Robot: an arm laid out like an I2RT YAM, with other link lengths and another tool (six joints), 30 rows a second.
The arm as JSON. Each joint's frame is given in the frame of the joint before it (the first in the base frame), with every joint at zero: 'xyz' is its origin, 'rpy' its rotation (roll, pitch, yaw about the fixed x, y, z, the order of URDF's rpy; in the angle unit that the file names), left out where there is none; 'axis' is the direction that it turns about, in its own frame. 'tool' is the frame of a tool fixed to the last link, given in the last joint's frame.
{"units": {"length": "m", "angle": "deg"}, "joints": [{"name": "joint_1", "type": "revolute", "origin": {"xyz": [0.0, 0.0, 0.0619], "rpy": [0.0, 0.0, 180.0]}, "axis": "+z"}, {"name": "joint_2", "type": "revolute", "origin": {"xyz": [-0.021, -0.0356, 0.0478], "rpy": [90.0, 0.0, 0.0]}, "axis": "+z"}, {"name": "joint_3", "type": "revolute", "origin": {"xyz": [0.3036, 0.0, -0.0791], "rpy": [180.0, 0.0, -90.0]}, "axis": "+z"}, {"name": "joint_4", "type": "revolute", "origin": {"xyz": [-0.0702, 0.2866, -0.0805]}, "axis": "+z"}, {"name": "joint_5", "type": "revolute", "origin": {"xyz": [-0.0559, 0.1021, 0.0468], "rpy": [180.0, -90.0, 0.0]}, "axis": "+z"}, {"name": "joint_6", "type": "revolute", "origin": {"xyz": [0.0, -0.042, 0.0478], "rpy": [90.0, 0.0, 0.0]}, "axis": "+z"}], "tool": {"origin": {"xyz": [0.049, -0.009, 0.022], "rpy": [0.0, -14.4, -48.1]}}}
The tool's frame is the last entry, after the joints.
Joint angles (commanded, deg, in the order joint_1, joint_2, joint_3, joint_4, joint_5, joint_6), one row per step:
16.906, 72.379, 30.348, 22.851, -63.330, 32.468
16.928, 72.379, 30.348, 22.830, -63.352, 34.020
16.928, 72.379, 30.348, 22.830, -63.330, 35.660
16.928, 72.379, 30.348, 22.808, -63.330, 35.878
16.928, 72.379, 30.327, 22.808, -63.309, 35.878
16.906, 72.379, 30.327, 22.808, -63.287, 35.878
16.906, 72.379, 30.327, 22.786, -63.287, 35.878
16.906, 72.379, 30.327, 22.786, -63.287, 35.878
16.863, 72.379, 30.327, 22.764, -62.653, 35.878
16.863, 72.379, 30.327, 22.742, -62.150, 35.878
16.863, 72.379, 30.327, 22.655, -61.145, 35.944
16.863, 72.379, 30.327, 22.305, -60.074, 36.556
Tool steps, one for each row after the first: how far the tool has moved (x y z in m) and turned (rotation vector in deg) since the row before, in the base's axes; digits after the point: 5 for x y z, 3 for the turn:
-0.00098, 0.00012, -0.00107, 0.226, 1.541, -0.186
-0.00094, -0.00004, -0.00106, 0.231, 1.602, -0.263
-0.00016, -0.00001, -0.00020, 0.025, 0.234, -0.032
-0.00005, -0.00004, -0.00016, -0.013, 0.018, -0.020
0.00007, -0.00015, 0.00000, -0.007, -0.002, -0.043
-0.00003, -0.00001, -0.00006, -0.006, 0.021, 0.000
0.00000, 0.00000, 0.00000, 0.000, 0.000, 0.000
0.00066, -0.00087, -0.00019, -0.207, -0.040, -0.641
0.00044, -0.00051, -0.00016, -0.165, -0.027, -0.475
0.00077, -0.00104, -0.00048, -0.333, 0.051, -0.959
0.00017, -0.00121, -0.00156, -0.329, 0.823, -1.110

